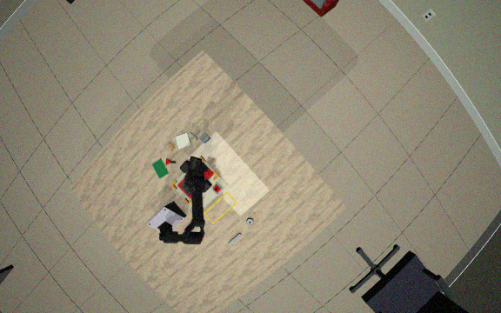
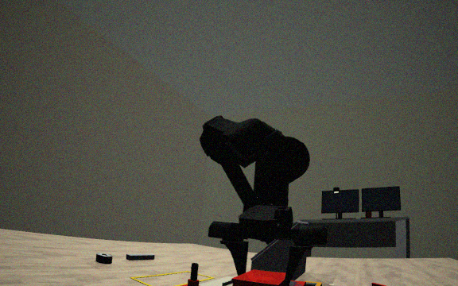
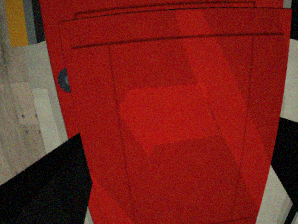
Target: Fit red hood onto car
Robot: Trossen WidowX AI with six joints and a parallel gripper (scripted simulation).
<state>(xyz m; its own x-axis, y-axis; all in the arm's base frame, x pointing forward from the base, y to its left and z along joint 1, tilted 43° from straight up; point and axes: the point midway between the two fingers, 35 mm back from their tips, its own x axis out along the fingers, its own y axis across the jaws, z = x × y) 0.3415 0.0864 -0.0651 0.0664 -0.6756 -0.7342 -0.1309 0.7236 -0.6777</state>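
Now: gripper tip 1 cm below the red hood. From my gripper tip the other things lie so: white block 4 cm ahead, 22 cm to the left, 4 cm below; grey block 15 cm ahead, 15 cm to the left, 3 cm below; grey engine block 2 cm below.
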